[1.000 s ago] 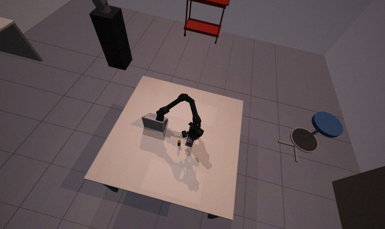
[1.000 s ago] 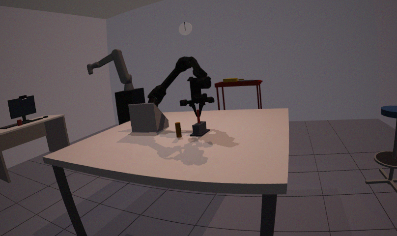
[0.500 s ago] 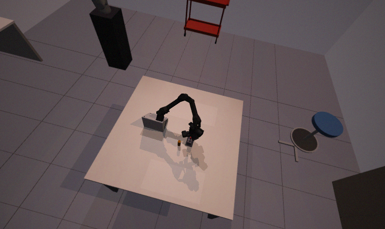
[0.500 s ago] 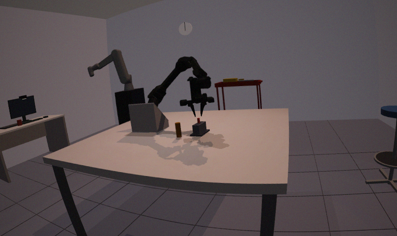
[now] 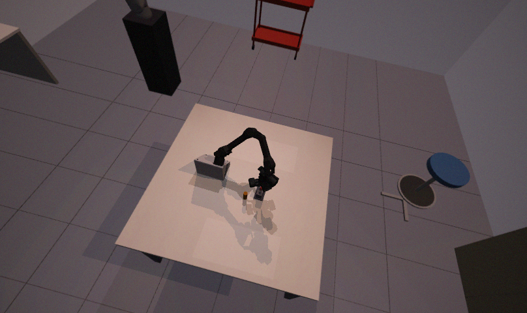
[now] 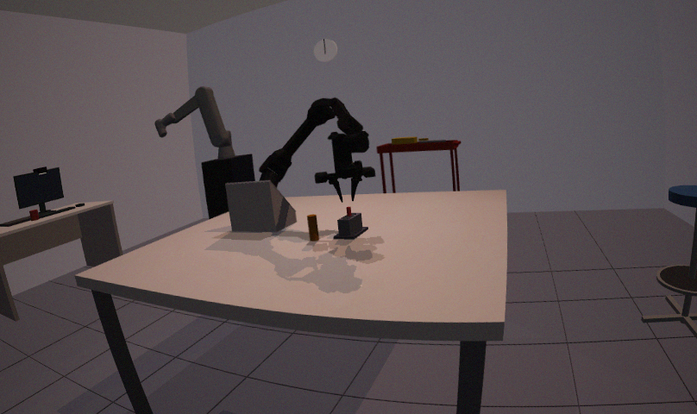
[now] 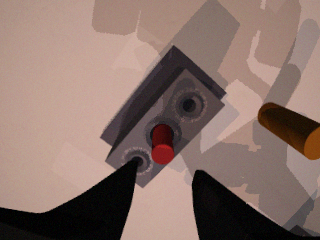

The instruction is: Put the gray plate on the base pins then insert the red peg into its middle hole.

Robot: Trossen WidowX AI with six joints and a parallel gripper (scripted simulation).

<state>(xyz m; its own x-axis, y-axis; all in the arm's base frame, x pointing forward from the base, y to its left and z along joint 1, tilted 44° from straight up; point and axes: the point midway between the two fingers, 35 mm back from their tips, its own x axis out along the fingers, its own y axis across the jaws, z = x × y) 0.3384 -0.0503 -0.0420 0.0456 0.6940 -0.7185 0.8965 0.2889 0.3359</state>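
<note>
My gripper tip is now 60 mm above the red peg. The rest, counted from my gripper tip: gray plate 60 mm below; then dark base 100 mm below; then orange cylinder 100 mm behind, 70 mm to the right, 70 mm below.
</note>
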